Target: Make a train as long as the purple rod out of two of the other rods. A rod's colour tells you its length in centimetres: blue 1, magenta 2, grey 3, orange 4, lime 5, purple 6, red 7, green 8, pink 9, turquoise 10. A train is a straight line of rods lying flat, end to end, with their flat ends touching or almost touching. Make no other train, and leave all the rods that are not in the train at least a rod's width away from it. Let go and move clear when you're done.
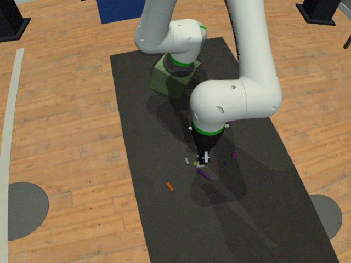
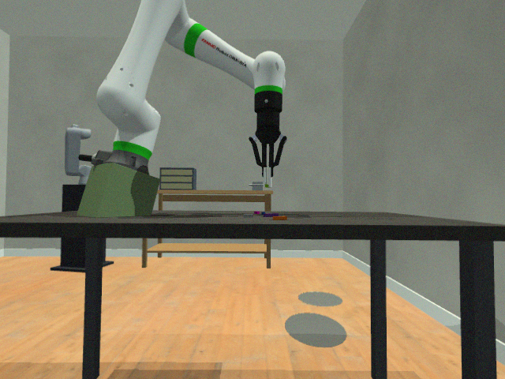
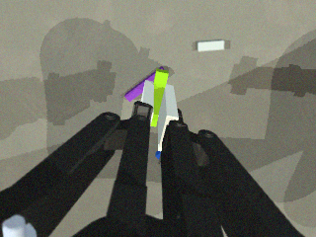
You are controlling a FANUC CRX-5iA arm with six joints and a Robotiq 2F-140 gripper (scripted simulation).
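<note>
The blue rod lies 4 cm behind my hand, 13 cm to the left of it and 13 cm below it. Also, from my hand: grey rod (6 cm behind, 4 cm to the right, 13 cm below); then lime rod (3 cm below); then purple rod (1 cm ahead, 2 cm to the left, 13 cm below).
</note>
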